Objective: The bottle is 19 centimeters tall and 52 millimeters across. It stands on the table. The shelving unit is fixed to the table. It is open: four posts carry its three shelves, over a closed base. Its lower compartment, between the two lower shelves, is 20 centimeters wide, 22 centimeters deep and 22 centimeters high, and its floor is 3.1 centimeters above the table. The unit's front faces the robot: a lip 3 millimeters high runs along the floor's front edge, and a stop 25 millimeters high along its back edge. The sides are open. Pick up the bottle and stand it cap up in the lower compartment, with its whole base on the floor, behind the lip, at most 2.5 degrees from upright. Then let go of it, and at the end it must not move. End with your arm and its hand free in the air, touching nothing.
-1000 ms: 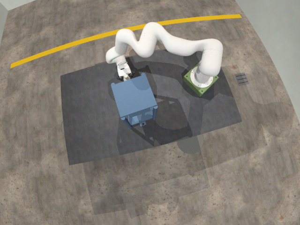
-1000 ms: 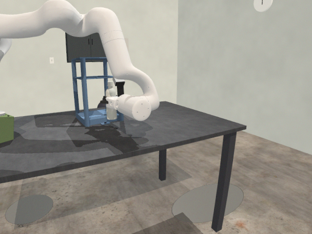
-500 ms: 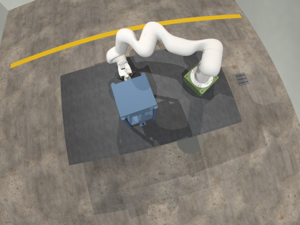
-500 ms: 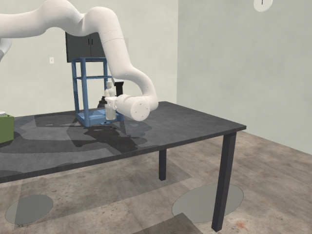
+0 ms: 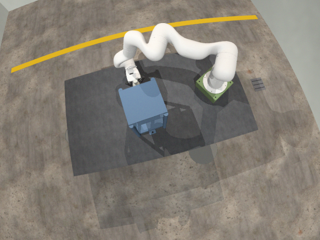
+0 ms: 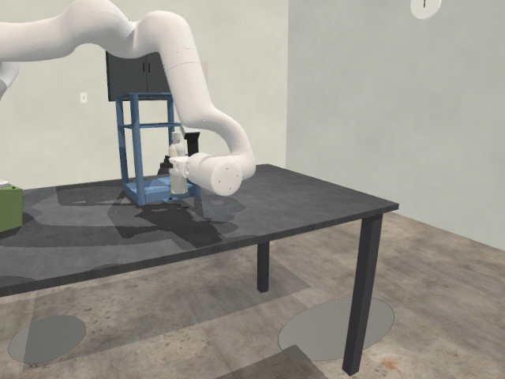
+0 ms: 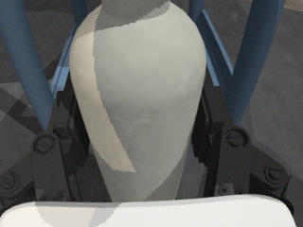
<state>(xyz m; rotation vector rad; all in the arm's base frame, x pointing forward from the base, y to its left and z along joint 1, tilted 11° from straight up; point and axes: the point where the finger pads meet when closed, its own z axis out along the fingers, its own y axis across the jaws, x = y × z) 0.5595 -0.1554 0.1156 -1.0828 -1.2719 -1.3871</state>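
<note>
Now: the shelving unit 20 cm to the left of my hand and 3 cm above it. From my hand the other things lie so: white bottle: 2 cm above.
</note>
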